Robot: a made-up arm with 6 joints.
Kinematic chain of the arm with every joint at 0, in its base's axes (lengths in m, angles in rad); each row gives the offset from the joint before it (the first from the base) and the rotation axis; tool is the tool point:
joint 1: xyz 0 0 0.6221 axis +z
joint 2: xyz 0.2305 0 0 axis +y
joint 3: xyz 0 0 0.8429 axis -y
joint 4: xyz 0 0 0.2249 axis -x
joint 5: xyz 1.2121 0 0 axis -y
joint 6: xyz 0.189 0 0 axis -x
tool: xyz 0 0 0
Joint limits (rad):
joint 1: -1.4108..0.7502
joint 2: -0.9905..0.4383
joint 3: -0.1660..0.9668
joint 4: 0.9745..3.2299
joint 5: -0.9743..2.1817
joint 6: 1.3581..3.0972
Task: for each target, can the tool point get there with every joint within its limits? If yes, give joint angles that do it. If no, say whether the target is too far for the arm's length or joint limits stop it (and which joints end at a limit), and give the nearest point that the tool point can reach.
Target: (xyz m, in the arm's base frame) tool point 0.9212 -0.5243 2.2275
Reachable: yes | joints -0.5972 -0.3564 0.1449 2.0885 0.5402 1.9193
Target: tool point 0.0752 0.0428 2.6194
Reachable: yes | joints -0.5909 -0.6788 0.5270 2.2397 0.5498 2.7395
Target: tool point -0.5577 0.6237 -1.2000
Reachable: no: joint limits stop it (at a limit: joint 1, joint 2, joint 3) | nearest point 1.1318 1.1316 0.7418 | short by 2.624 m
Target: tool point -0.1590 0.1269 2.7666
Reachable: yes | joints -0.7481 -0.5389 0.8543 2.6290 -0.1644 1.6405
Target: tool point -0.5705 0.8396 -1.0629
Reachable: no: joint limits stop it (at a limit: joint 1, joint 2, joint 3) | nearest point 1.1251 1.1451 0.7449 | short by 2.497 m
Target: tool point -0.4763 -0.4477 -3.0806
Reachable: no: too far | nearest point 0.2474 -1.6341 0.7035 | short by 4.031 m
